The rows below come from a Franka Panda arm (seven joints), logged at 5 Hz.
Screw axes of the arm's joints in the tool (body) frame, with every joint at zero. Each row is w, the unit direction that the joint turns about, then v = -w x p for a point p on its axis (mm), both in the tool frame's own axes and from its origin. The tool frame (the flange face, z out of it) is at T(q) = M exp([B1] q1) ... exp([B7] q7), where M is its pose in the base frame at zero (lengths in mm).
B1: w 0 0 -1 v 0 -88 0
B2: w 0 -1 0 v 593 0 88
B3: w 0 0 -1 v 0 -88 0
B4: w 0 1 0 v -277 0 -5.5
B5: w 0 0 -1 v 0 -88 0
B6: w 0 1 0 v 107 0 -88
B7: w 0 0 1 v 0 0 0
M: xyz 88 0 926 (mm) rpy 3.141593 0 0 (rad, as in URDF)
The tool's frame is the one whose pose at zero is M.
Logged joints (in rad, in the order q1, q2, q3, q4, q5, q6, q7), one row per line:
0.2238 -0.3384 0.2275 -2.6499 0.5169 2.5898 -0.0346
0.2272 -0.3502 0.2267 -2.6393 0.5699 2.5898 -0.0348
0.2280 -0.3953 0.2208 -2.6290 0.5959 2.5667 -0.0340
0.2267 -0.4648 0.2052 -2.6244 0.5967 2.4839 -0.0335
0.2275 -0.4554 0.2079 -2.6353 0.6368 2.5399 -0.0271
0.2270 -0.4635 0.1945 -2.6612 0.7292 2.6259 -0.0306
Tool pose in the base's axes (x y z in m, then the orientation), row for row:
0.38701 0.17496 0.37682 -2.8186 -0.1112 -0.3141
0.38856 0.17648 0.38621 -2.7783 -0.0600 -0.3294
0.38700 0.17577 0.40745 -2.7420 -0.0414 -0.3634
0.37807 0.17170 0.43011 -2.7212 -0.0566 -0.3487
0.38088 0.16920 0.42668 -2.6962 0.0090 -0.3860
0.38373 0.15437 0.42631 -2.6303 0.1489 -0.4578
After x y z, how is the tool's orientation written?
As a rotation vector, in radians.
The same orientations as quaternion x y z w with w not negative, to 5 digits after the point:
-0.98168 -0.03873 -0.10940 0.15110
-0.97824 -0.02113 -0.11598 0.17075
-0.97382 -0.01470 -0.12906 0.18655
-0.97215 -0.02022 -0.12457 0.19747
-0.96837 0.00323 -0.13864 0.20743
-0.95690 0.05417 -0.16655 0.23168

